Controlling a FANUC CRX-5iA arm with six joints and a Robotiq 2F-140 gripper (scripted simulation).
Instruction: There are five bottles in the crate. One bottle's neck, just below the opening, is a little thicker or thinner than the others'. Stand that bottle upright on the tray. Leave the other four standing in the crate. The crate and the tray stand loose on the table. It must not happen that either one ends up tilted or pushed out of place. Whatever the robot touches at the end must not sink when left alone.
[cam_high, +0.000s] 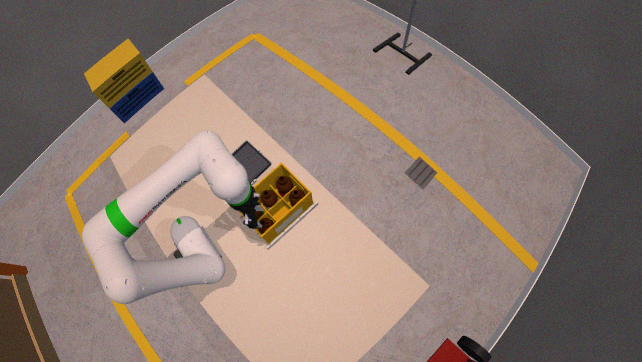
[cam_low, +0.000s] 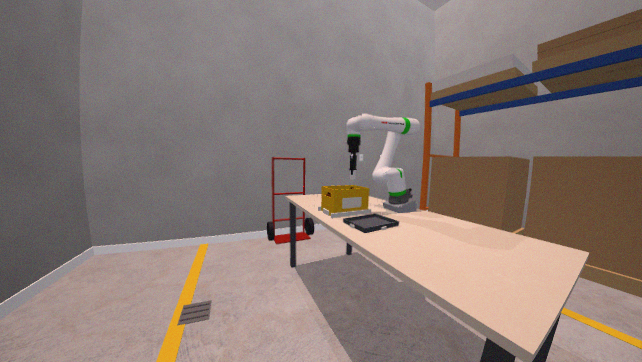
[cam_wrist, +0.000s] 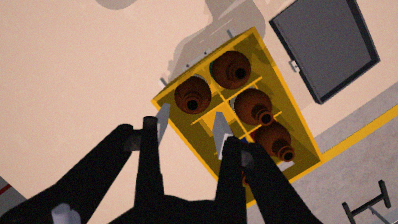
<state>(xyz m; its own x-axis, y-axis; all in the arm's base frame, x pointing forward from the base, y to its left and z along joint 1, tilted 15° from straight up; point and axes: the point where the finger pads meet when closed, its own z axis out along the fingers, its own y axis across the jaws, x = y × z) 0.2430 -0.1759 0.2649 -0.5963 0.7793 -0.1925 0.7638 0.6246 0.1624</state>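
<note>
Right now my hand is 17 cm above the brown bottle, 10 cm short of it and 7 cm to the right of it. Also, from my hand: yellow crate: 17 cm below, 10 cm ahead, 3 cm to the left; then dark tray: 32 cm to the left, 24 cm below, 13 cm ahead.
</note>
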